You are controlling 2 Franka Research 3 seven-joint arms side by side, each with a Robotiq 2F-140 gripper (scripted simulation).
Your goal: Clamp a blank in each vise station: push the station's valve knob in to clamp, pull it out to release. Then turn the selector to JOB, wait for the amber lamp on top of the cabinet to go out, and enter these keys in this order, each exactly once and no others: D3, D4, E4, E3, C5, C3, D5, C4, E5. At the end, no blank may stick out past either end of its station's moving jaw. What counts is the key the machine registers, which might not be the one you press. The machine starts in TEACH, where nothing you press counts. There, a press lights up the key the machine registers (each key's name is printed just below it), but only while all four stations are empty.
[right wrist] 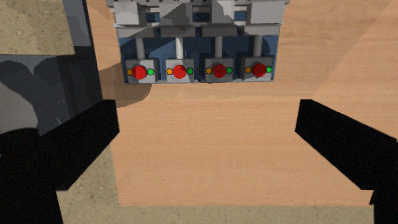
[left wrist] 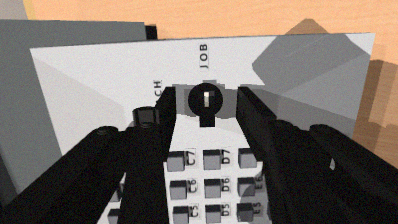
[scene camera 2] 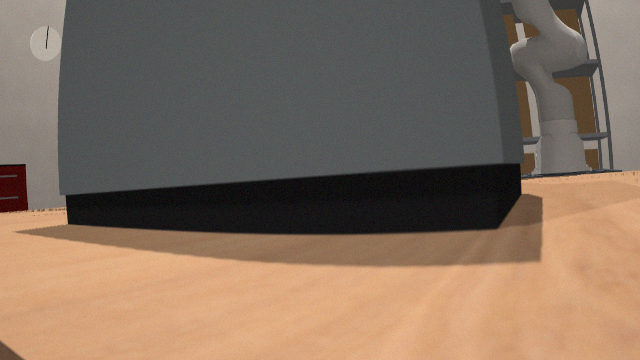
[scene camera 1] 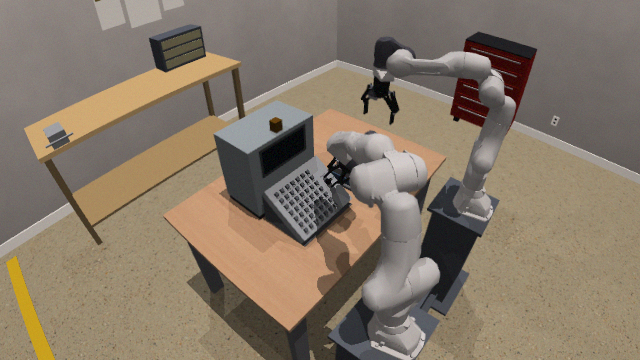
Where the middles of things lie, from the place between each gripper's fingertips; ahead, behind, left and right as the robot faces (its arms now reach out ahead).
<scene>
My left gripper is now 2 cm short of the selector knob (left wrist: 205,100) and 2 cm above it. The rest, counted from my left hand: keypad (scene camera 1: 339,195) 5 cm ahead, 11 cm to the left, 7 cm below.
I see my right gripper 80 mm short of the selector knob, 290 mm to the right of it and 250 mm above it. Round my right hand: keypad: 110 mm ahead, 400 mm to the left, 300 mm below.
</scene>
